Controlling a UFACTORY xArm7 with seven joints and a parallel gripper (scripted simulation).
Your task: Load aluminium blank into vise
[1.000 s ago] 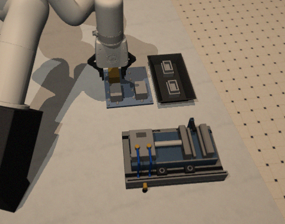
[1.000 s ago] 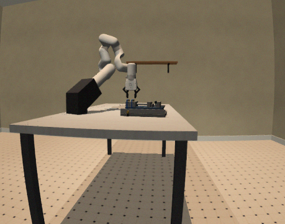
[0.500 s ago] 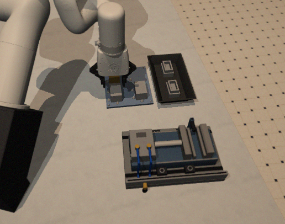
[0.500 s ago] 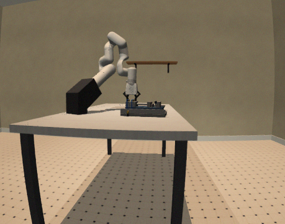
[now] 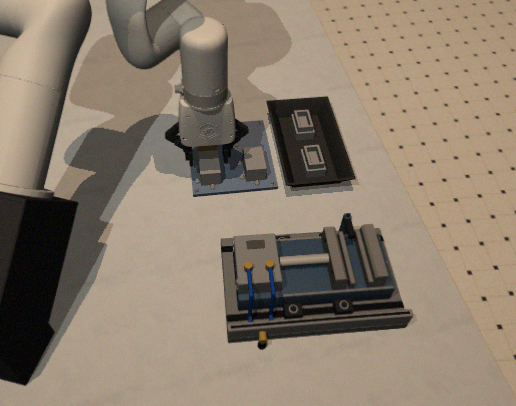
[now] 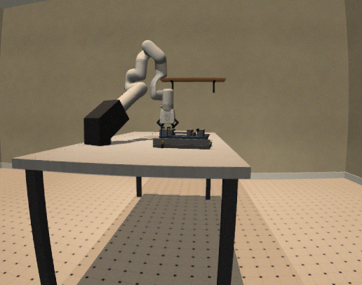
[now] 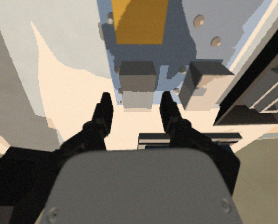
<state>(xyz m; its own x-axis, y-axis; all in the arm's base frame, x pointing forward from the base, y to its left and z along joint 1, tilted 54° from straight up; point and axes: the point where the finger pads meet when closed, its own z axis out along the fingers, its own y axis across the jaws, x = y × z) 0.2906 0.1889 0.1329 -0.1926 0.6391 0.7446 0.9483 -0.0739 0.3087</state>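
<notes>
Now: hand 20 mm past the brass blank, 90 mm to the right of it and 40 mm above it. Round my hand: hosed end block: 110 mm ahead, 240 mm to the right, 10 mm above.
</notes>
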